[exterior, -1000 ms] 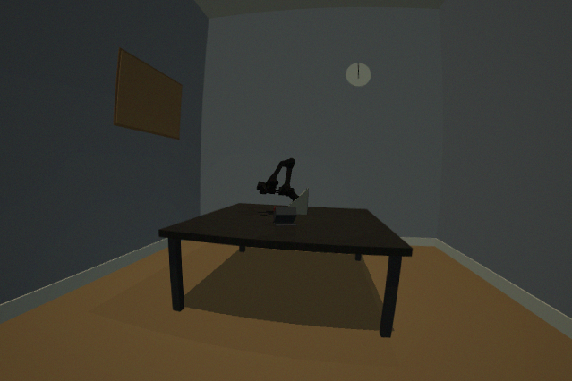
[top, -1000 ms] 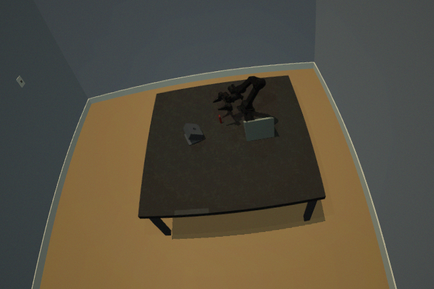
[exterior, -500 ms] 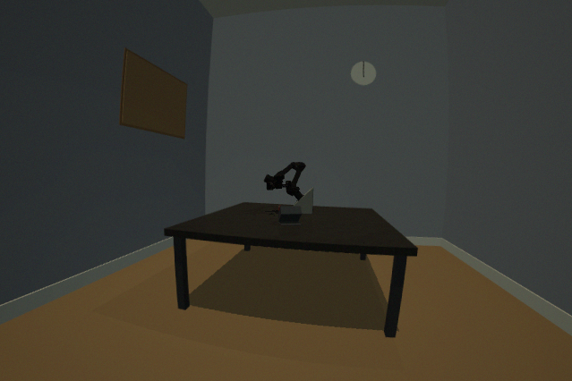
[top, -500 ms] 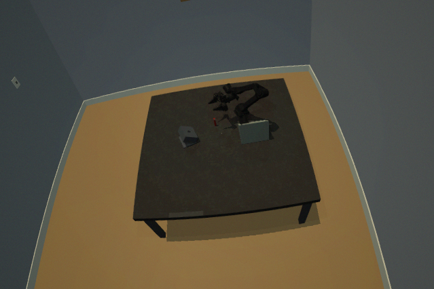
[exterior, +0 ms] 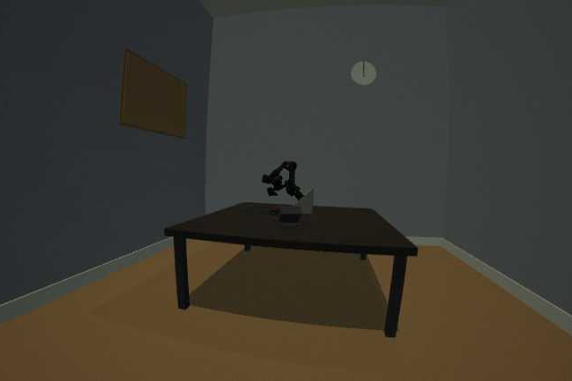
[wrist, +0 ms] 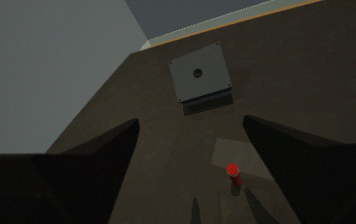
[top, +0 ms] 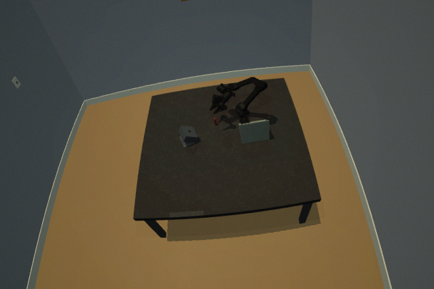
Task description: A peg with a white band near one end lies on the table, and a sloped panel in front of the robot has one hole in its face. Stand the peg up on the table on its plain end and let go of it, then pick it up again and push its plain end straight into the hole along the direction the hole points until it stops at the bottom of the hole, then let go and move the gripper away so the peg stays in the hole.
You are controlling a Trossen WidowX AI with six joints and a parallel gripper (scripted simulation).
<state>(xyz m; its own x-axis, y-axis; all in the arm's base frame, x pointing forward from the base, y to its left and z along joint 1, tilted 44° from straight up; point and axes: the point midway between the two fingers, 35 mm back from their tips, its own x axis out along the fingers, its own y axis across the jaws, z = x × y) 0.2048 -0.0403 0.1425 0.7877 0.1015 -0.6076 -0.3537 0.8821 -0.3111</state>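
The peg lies 10 mm behind my gripper tip, 20 mm to the right of it and 120 mm below it. Round my gripper tip: grey sloped panel (210 mm ahead, 80 mm to the left, 120 mm below).
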